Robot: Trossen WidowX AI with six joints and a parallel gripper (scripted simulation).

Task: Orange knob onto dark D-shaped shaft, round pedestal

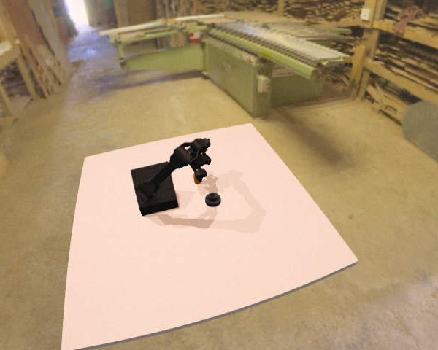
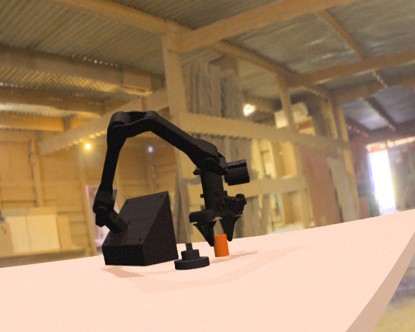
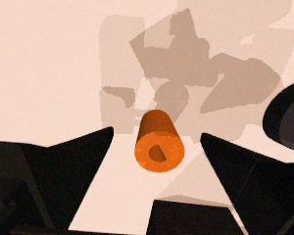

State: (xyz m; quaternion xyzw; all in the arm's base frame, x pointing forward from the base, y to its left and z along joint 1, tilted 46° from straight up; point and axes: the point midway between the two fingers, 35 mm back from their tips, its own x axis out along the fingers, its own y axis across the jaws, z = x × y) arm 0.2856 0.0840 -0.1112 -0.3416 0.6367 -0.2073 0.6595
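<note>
Right now my gripper tip is right at the orange knob. Also, from my gripper tip: pedestal 170 mm to the right, 50 mm ahead.
</note>
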